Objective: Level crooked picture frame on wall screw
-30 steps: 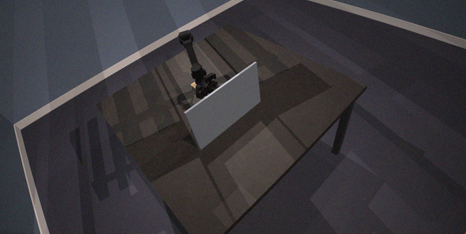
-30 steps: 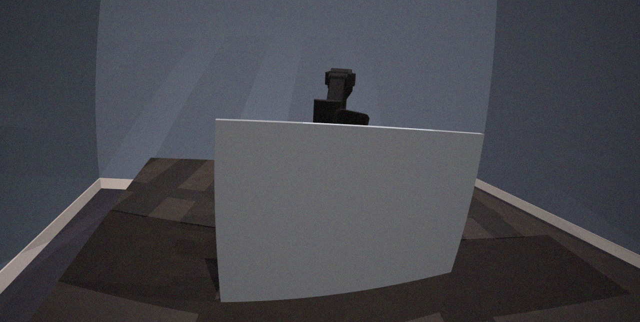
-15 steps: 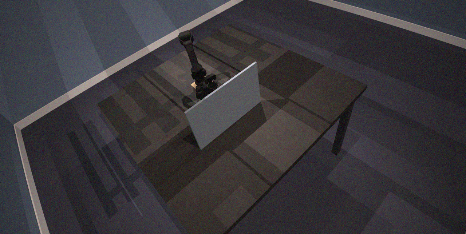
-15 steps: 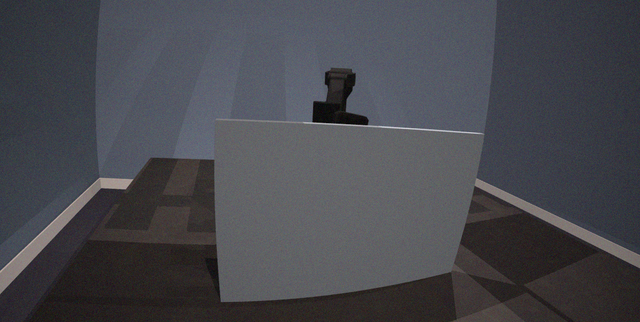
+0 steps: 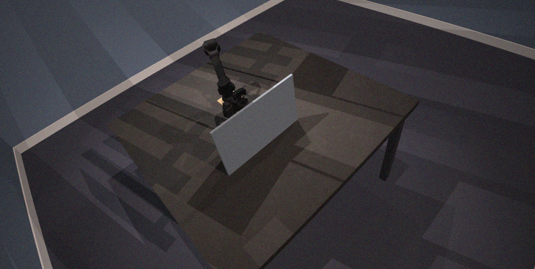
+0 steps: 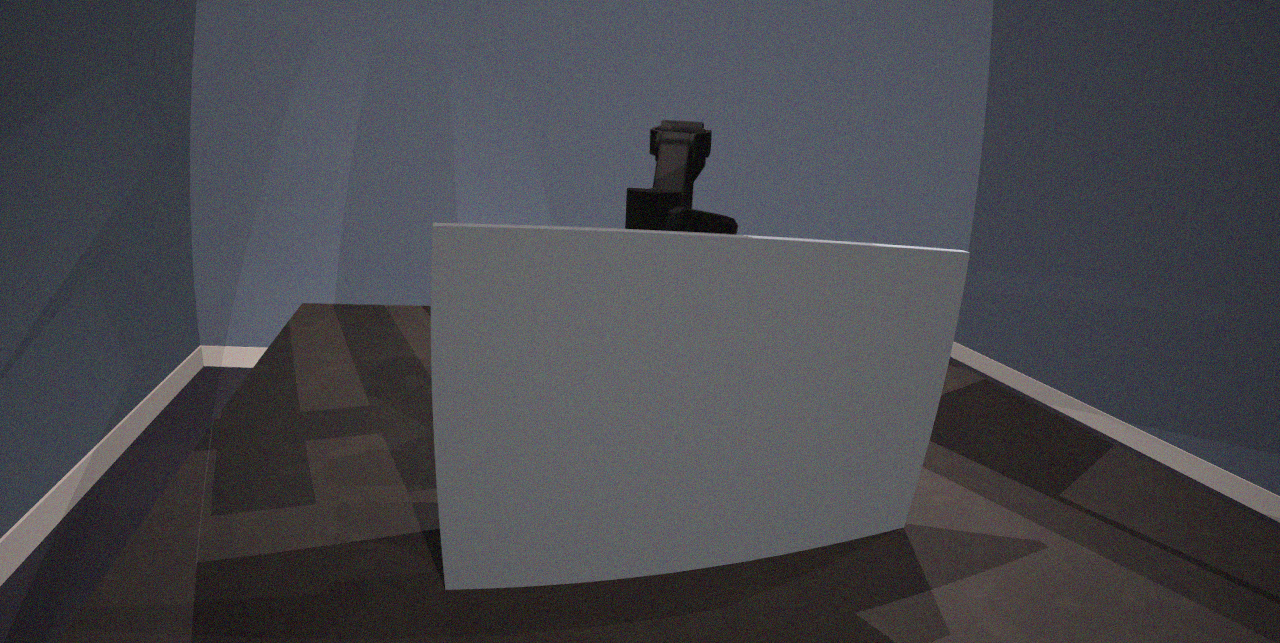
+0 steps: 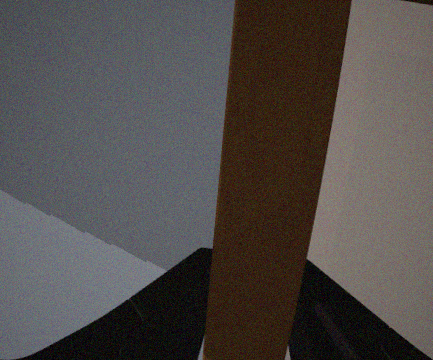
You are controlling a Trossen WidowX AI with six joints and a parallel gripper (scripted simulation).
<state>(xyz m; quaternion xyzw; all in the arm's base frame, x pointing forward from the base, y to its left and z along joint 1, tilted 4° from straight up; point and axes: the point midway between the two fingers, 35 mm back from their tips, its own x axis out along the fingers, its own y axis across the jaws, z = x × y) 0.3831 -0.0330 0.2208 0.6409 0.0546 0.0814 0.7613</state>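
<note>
Now: the wooden picture frame 1 cm ahead of my gripper tip, 1 cm to the right of it and 5 cm below it. Round my gripper tip: grey wall panel (1 cm ahead, 1 cm to the left, 6 cm below).
</note>
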